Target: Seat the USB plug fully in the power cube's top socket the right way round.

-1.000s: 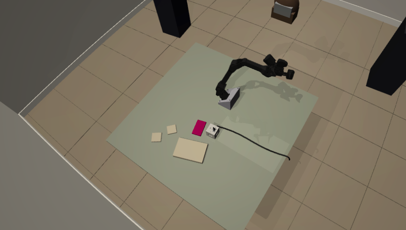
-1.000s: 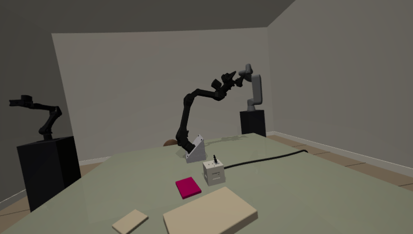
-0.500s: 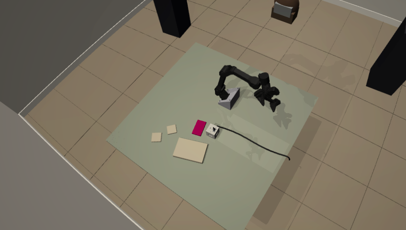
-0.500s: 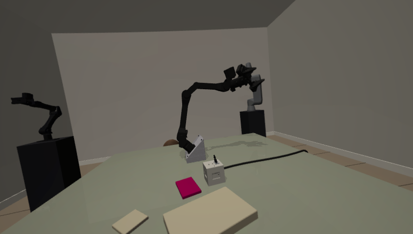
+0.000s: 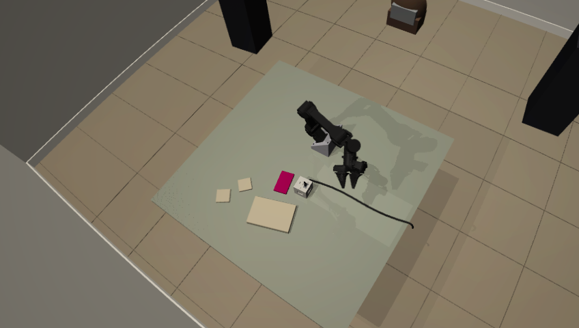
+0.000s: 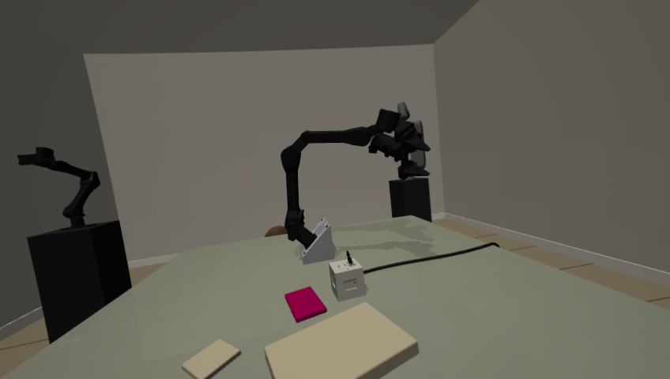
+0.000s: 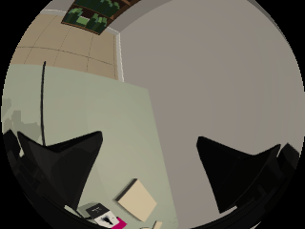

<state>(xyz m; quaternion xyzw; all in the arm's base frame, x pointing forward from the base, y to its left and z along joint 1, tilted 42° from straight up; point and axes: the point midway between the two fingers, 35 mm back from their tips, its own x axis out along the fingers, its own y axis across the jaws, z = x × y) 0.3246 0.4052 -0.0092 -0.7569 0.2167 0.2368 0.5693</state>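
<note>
The dark USB plug is 3 cm behind my gripper tip, 26 cm to the right of it and 24 cm below it. Round my gripper tip: tan tile 10 cm ahead, 59 cm to the right, 32 cm below; magenta block 2 cm behind, 39 cm to the right, 32 cm below; tan board 18 cm ahead, 35 cm to the right, 32 cm below.
</note>
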